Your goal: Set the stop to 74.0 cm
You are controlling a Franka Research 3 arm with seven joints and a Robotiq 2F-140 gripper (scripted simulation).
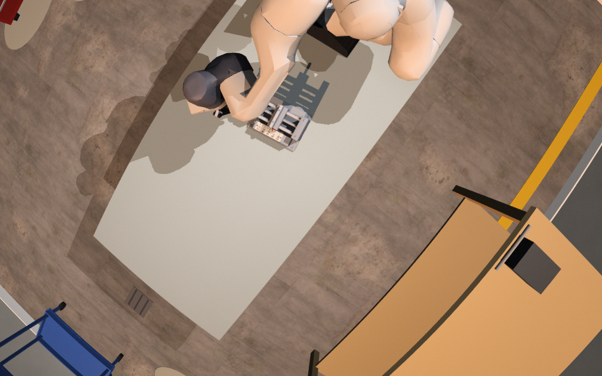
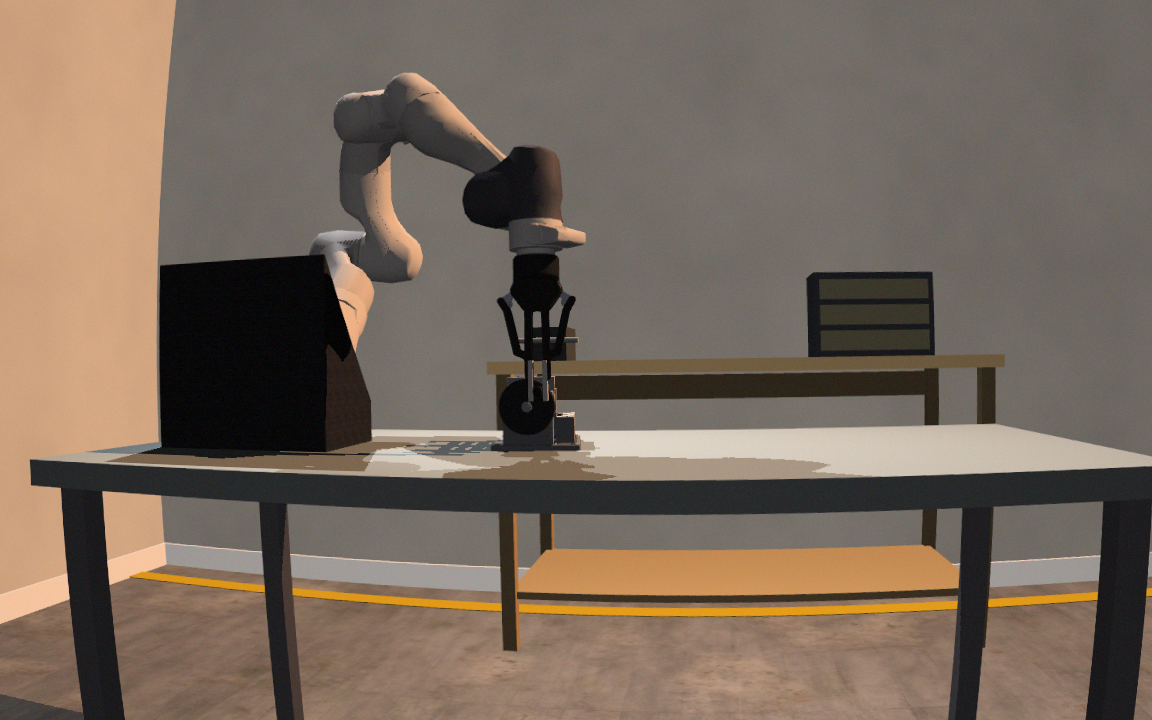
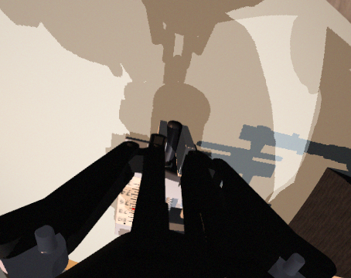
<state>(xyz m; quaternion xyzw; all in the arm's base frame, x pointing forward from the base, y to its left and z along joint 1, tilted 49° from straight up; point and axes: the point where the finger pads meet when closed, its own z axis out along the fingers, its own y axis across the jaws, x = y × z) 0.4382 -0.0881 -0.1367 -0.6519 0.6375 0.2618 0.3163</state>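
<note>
Right now my hand is 20 mm to the right of the black handwheel, 20 mm above it and 10 mm past it.
</note>
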